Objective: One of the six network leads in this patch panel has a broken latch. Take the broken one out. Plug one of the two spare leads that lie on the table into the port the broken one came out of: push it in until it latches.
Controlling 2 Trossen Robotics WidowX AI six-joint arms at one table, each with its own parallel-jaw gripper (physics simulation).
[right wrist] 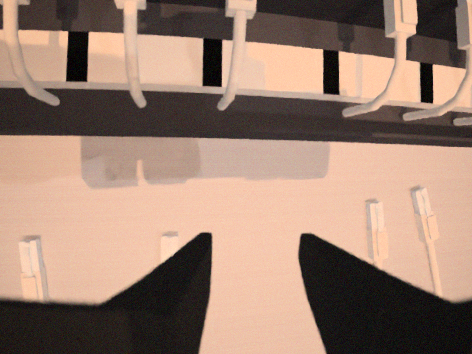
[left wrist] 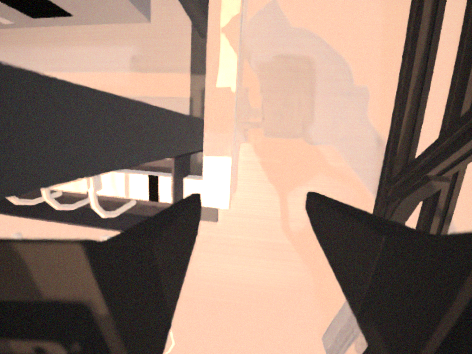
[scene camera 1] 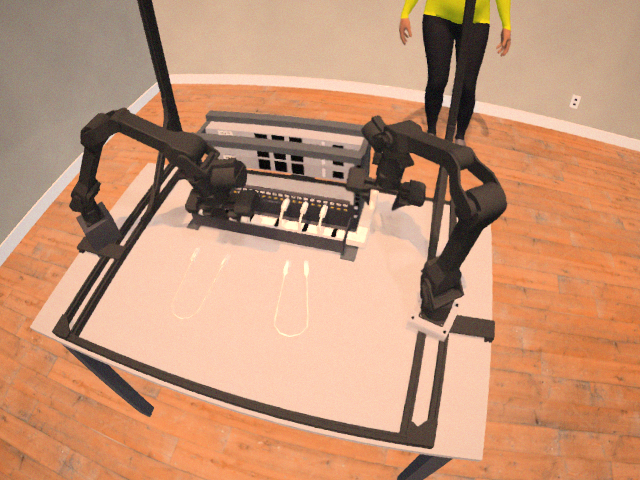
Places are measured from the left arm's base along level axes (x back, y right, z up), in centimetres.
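Pixels of known places: left gripper, fingertip midpoint: (left wrist: pixel 253 200) (scene camera 1: pixel 380 206); right gripper, fingertip midpoint: (right wrist: pixel 255 244) (scene camera 1: pixel 234 219); left arm's base, origin of the base link: (scene camera 1: pixel 435 311); right arm's base, origin of the base link: (scene camera 1: pixel 93 216).
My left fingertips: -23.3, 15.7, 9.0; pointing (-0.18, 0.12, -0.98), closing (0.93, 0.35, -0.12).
Note:
Ahead of a thing's pixels: the offset from my left fingertips to its top centre, as dx, dy, dz. "spot": to the spot under its first point.
The patch panel (scene camera 1: pixel 338 218) stands in the rack. Several white leads {spot: -13.7, -4.9, -4.0} (scene camera 1: pixel 323 210) (left wrist: pixel 110 211) {-31.7, -14.0, -4.7} (right wrist: pixel 240 50) are in it, their cords bending down over the dark front rail (scene camera 1: pixel 289 236) (right wrist: pixel 250 117). I cannot tell which latch is broken. Two U-shaped spare leads lie on the table: one spare lead (scene camera 1: pixel 183 317) (right wrist: pixel 32 270) at the left, the other spare lead (scene camera 1: pixel 292 335) (right wrist: pixel 378 245) further right. My left gripper (scene camera 1: pixel 385 200) (left wrist: pixel 253 200) is open and empty beside the rack's right end. My right gripper (scene camera 1: pixel 219 210) (right wrist: pixel 255 244) is partly open and empty before the panel, hiding leads there.
A grey crossbar (scene camera 1: pixel 294 148) spans the rack above the panel. A grey box with black openings (scene camera 1: pixel 315 170) stands behind. A pale upright block {spot: -4.6, -0.5, -9.5} (scene camera 1: pixel 361 227) (left wrist: pixel 217 182) is at the rack's right end. Dark frame rails (scene camera 1: pixel 434 372) run along the table's sides. A person stands behind.

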